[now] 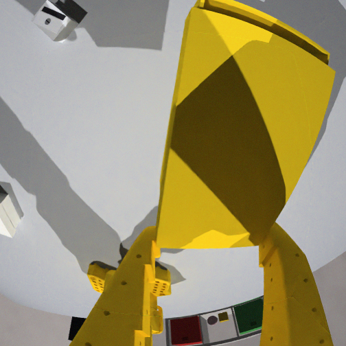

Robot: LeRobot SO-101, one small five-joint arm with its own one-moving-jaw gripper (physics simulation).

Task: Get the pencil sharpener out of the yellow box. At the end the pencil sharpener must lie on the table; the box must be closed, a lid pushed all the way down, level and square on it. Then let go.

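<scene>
My gripper point(209, 245) is shut on the yellow box point(295, 125), with one jaw pressing on each side of its near end. The box stretches away from the jaw tips to the upper right, with a raised rim and a narrow dark gap at its far end. Its inside is hidden, and I cannot tell whether a lid is on it. The pencil sharpener point(56, 23), a small pale block with a black slot and a round screw, lies on the table point(100, 125) at the upper left, apart from the box.
Part of a cream block point(8, 214) shows at the left edge. Yellow perforated parts point(99, 276) show beside and behind the left jaw. Beyond the table's rounded edge, a red panel point(185, 330) and a green panel point(250, 316) show at the bottom. Dark shadows cross the table.
</scene>
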